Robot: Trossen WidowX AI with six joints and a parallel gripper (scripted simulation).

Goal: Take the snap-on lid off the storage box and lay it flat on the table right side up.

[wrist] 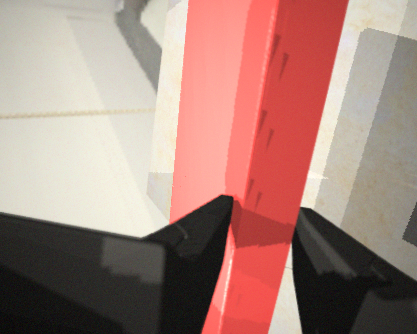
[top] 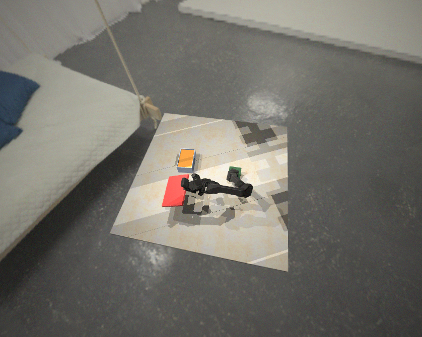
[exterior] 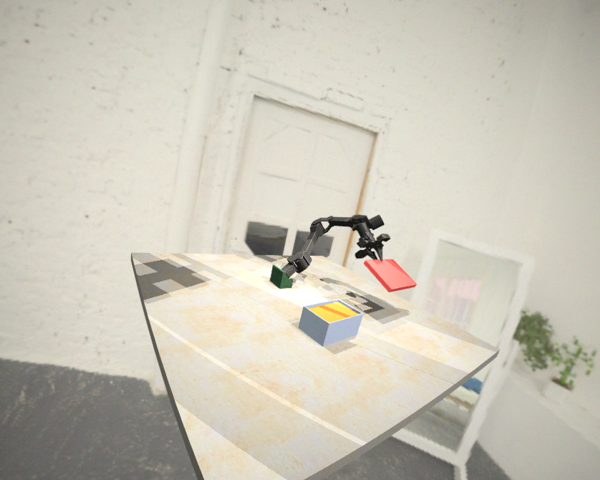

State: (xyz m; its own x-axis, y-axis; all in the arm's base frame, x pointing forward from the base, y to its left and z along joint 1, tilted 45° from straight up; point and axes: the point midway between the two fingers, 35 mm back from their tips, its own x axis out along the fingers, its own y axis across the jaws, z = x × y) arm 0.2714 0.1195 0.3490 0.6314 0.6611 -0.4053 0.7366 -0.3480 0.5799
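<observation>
Now: the red lid 7 cm ahead of my gripper tip, 3 cm below it and 2 cm to the left of it.
</observation>
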